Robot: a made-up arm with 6 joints. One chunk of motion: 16 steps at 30 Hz.
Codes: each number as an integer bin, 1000 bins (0 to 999) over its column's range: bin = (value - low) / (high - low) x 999, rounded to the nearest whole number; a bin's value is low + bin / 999 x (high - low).
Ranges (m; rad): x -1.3..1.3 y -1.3..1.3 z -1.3..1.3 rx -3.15..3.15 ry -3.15..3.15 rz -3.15..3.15
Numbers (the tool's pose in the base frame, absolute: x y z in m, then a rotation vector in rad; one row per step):
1: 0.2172 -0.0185 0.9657 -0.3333 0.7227 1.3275
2: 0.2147 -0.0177 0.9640 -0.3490 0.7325 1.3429
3: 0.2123 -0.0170 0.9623 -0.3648 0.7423 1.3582
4: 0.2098 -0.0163 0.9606 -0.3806 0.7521 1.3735
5: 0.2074 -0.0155 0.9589 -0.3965 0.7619 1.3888
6: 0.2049 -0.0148 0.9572 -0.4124 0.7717 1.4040
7: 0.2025 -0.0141 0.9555 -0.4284 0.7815 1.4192
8: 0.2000 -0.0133 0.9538 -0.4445 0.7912 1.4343
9: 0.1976 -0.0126 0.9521 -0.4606 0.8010 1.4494
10: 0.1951 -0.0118 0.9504 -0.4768 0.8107 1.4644
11: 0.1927 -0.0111 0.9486 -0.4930 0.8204 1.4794
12: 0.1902 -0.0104 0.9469 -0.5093 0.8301 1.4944
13: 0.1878 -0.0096 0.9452 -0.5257 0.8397 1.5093
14: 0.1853 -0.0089 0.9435 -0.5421 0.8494 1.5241
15: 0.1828 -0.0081 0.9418 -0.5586 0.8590 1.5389
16: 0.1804 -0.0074 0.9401 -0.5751 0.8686 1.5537
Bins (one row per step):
1: 583 492 871 447 614 710
2: 582 493 870 444 616 712
3: 581 493 869 442 617 715
4: 580 493 869 439 619 717
5: 579 494 868 437 620 720
6: 578 494 867 434 622 722
7: 577 494 867 432 623 725
8: 576 494 866 429 625 727
9: 575 495 865 426 627 729
10: 574 495 865 424 628 732
11: 574 495 864 421 630 734
12: 573 496 863 419 631 736
13: 572 496 863 416 633 739
14: 571 496 862 414 634 741
15: 570 496 861 411 636 744
16: 569 497 861 408 637 746

